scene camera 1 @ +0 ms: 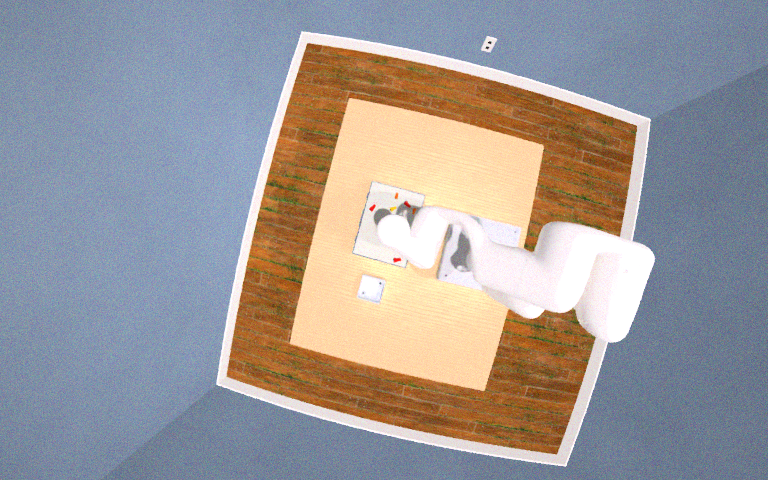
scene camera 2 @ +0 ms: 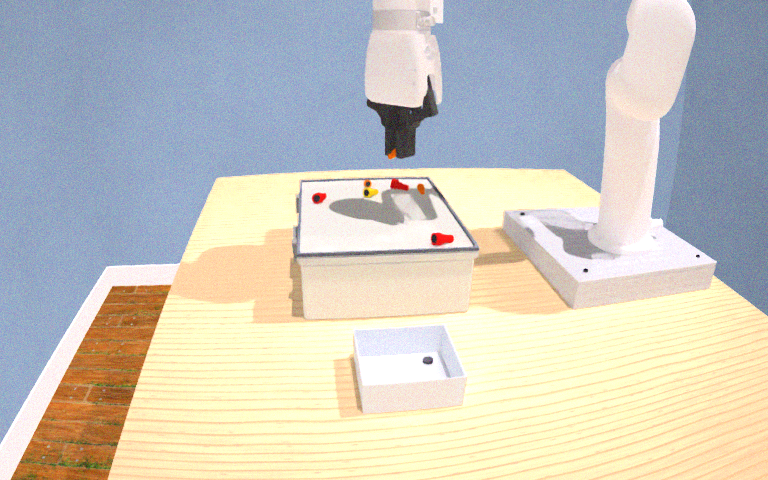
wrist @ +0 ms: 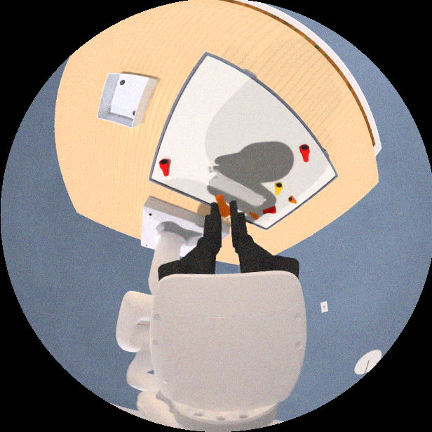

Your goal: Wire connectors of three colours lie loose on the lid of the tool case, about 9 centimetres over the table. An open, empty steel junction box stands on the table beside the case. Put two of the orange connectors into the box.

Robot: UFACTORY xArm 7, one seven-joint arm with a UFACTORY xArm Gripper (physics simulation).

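Seen in the pictures: gripper, fingertip midpoint: (scene camera 2: 400, 155); arm's base at its link origin: (scene camera 2: 620, 241).
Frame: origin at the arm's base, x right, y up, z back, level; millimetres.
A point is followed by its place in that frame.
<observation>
My gripper (scene camera 2: 399, 153) {x 70, y 136, z -376 mm} (wrist: 224, 210) is shut on an orange connector (scene camera 2: 391, 153) {x 58, y 143, z -392 mm} (wrist: 222, 205) and holds it well above the tool case lid (scene camera 1: 370, 240) {x 44, y 46, z -461 mm} (scene camera 2: 339, 232) {x 46, y 46, z -464 mm} (wrist: 185, 130). A second orange connector (scene camera 1: 396, 195) {x 229, y 52, z -375 mm} (scene camera 2: 367, 183) {x 217, y 53, z -377 mm} (wrist: 292, 200) lies on the lid near its far edge. A third orange connector (scene camera 1: 414, 211) {x 172, y 54, z -300 mm} (scene camera 2: 420, 189) {x 171, y 52, z -304 mm} (wrist: 254, 216) lies on the lid near the edge on the arm's side. The open steel junction box (scene camera 1: 371, 288) {x -164, y -43, z -446 mm} (scene camera 2: 412, 393) {x -211, y -21, z -456 mm} (wrist: 125, 97) stands on the table beside the case and holds no connector. In scene camera 1 the arm hides the gripper.
On the lid, a yellow connector (scene camera 1: 393, 209) {x 172, y 56, z -382 mm} (scene camera 2: 369, 193) {x 165, y 54, z -389 mm} (wrist: 278, 188) lies near the orange ones. Red connectors lie near the far end (scene camera 2: 399, 185) {x 192, y 54, z -332 mm} (wrist: 269, 210), near the outer long edge, and at the corner toward the box. The arm's base plate (scene camera 1: 509, 230) {x 138, y -2, z 114 mm} (scene camera 2: 640, 283) {x -113, y -16, z -51 mm} stands beyond the case.
</observation>
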